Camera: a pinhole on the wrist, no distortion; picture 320 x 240 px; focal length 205.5 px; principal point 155.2 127.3 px. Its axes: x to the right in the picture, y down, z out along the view. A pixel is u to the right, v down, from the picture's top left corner.
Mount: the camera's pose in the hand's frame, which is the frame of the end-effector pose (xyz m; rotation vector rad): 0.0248 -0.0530 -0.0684 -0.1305 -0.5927 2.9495
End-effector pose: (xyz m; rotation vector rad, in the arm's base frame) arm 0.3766 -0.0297 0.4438 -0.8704 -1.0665 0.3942
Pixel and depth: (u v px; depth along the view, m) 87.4 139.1 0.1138
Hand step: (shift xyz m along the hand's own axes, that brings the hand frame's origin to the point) 0.0486 -0.1074 0.0359
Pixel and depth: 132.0 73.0 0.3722
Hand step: 0.0362 -0.1099 0.3145
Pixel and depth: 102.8 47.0 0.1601
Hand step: 0.0544 -0.0623 0.1055
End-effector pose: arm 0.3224 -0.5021 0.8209 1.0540 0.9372 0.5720
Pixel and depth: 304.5 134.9 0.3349
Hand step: -0.2538 -0.1559 0.2202
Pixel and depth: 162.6 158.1 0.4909
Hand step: -0.0548 -0.3034 0.3531
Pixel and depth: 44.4 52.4 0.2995
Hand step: 0.1634 -0.0898 0.2589
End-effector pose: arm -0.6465 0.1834 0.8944 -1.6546 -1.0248 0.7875
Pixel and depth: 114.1 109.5 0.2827
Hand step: 0.0522 -0.1457 0.2043
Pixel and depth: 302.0 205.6 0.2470
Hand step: -0.1871 -0.2070 0.1116
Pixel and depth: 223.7 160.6 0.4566
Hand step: -0.1840 -0.2714 0.3135
